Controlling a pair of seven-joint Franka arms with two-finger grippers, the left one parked.
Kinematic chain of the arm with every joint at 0, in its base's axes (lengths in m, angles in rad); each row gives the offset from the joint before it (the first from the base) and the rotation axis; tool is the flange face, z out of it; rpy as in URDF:
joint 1: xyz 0 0 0.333 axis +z
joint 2: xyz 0 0 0 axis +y
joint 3: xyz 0 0 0.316 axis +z
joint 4: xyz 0.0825 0 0 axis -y
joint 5: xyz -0.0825 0 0.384 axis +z
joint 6: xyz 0 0 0 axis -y
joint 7: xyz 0.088 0 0 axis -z
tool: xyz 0 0 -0.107 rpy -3.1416 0 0
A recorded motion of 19 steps. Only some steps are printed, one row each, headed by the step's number.
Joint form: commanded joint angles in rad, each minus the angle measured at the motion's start. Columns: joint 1, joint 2, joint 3, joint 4, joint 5, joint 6, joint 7.
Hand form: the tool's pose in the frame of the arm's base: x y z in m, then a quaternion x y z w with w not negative. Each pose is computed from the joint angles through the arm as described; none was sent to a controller.
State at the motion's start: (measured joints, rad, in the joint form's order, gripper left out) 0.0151 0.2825 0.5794 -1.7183 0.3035 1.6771 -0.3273
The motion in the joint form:
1: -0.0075 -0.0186 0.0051 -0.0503 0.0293 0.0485 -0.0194
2: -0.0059 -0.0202 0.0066 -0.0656 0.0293 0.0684 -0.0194
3: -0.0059 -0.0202 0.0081 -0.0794 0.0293 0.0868 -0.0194
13: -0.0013 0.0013 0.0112 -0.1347 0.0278 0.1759 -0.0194
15: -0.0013 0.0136 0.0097 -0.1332 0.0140 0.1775 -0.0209
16: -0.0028 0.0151 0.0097 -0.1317 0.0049 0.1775 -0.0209
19: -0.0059 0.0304 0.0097 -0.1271 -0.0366 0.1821 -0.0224
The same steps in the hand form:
1: 0.4882 0.3376 0.4238 -0.87947 -0.39545 0.15848 0.21223
2: 0.4863 0.3388 0.4190 -0.88058 -0.39451 0.15589 0.21127
3: 0.4853 0.3392 0.4139 -0.88177 -0.39293 0.15383 0.21078
13: 0.4829 0.3416 0.3839 -0.88630 -0.38436 0.14792 0.21181
15: 0.4850 0.3402 0.3780 -0.88588 -0.38613 0.15086 0.20822
16: 0.4862 0.3390 0.3776 -0.88625 -0.38745 0.15012 0.20473
19: 0.4908 0.3353 0.3710 -0.88649 -0.39446 0.14957 0.19019

